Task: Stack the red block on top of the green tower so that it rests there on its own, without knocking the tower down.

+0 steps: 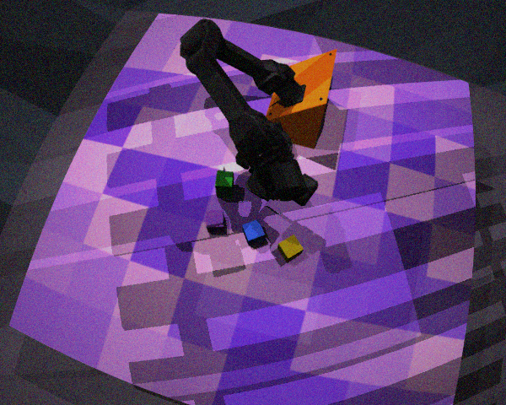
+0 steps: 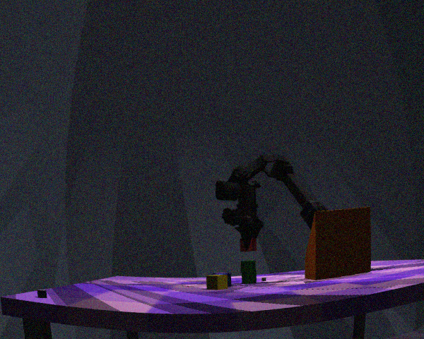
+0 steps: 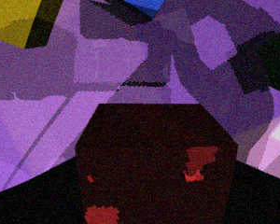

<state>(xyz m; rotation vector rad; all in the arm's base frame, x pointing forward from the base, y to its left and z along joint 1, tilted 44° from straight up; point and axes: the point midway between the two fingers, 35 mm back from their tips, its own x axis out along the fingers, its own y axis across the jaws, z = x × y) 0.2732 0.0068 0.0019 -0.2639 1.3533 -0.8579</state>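
Now: the purple block 80 mm ahead of my gripper tip, 140 mm to the right of it and 110 mm below it. From my gripper tip the other things lie so: yellow block: 110 mm ahead, 70 mm to the left, 100 mm below; blue block: 90 mm ahead, 30 mm to the right, 110 mm below; red block: 10 mm above.
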